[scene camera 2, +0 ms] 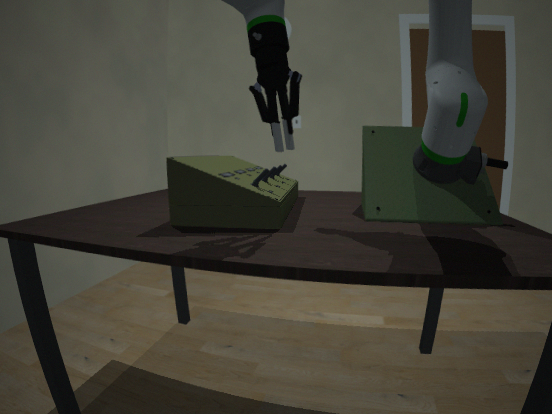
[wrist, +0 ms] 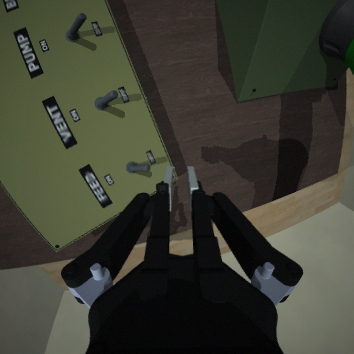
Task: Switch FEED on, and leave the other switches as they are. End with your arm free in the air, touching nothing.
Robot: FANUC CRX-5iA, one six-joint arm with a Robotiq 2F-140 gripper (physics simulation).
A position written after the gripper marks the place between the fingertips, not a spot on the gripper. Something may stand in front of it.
Observation:
In view: the gripper [scene camera 2: 285,150] and an olive switch box [wrist: 72,156].
The gripper also shows in the wrist view [wrist: 179,175].

